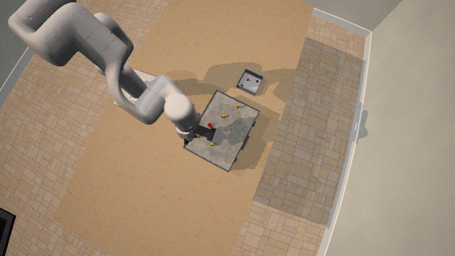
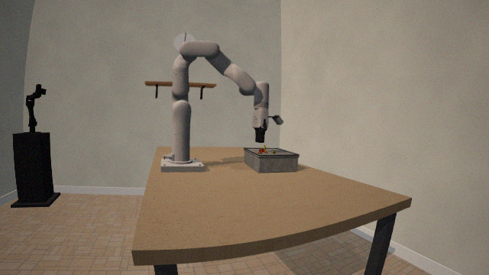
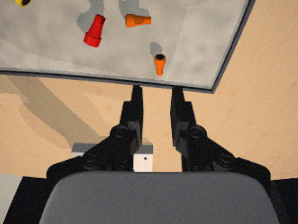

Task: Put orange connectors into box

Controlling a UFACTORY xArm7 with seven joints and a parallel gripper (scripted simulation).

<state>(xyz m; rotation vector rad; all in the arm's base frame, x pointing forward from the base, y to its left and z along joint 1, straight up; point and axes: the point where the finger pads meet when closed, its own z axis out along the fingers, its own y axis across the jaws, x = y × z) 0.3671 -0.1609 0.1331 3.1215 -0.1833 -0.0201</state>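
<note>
Now: hand 340 mm to the right of the junction box floor, 170 mm short of it and 160 mm above it. The rest, counted from my hand: tool case (100 mm below, 100 mm ahead, 50 mm to the left); then red connector (70 mm below, 50 mm to the left, 50 mm ahead).
</note>
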